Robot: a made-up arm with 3 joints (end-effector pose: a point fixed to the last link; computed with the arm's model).
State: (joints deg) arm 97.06 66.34 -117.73
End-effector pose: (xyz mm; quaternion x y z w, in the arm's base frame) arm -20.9 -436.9 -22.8 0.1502 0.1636 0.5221 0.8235
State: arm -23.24 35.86 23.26
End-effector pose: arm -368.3 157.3 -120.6 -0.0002 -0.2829 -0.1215 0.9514
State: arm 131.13 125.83 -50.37
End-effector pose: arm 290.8 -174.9 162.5 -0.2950 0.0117 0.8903 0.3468
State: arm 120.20 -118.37 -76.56
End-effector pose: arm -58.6 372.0 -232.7 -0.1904 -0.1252 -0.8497 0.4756
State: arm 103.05 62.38 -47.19
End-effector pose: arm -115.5 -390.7 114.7 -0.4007 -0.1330 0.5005 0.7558
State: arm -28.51 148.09 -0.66
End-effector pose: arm 301.8 95.7 -20.7 0.0692 -0.9332 -0.2314 0.2660
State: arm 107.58 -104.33 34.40
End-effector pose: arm 3.8 370.3 -147.4 -0.5799 0.6341 -0.4708 0.1998
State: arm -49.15 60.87 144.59
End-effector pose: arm -170.2 437.8 9.4 -0.6379 0.0606 -0.5029 0.5801
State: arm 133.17 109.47 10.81
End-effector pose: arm 110.9 -275.2 245.5 -0.5491 -0.3936 0.7154 0.1785
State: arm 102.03 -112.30 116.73
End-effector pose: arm 26.9 358.7 -244.4 0.5255 -0.8237 -0.1062 0.1848
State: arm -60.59 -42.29 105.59
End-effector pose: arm -389.3 -125.0 378.2 -0.3569 0.0434 0.3581 0.8617
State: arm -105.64 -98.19 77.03
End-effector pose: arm -29.3 -450.4 110.4 0.1618 -0.0176 0.7556 0.6345
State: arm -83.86 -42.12 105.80
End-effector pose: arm -390.2 -238.0 303.4 -0.1776 -0.0303 0.3581 0.9162
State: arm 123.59 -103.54 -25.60
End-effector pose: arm -89.8 347.8 -206.2 -0.4670 0.2087 -0.7573 0.4060
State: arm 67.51 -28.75 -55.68
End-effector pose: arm -497.0 81.6 48.9 -0.0998 0.1181 -0.2184 0.9635
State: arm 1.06 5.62 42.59
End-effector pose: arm -460.4 102.7 33.5 -0.3713 -0.0458 -0.0174 0.9272
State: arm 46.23 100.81 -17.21
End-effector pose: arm 101.8 -221.7 -196.0 -0.1597 -0.6555 0.4051 0.6170
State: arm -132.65 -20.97 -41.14
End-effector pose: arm -489.6 -49.8 65.4 0.9819 0.1270 0.1304 0.0533
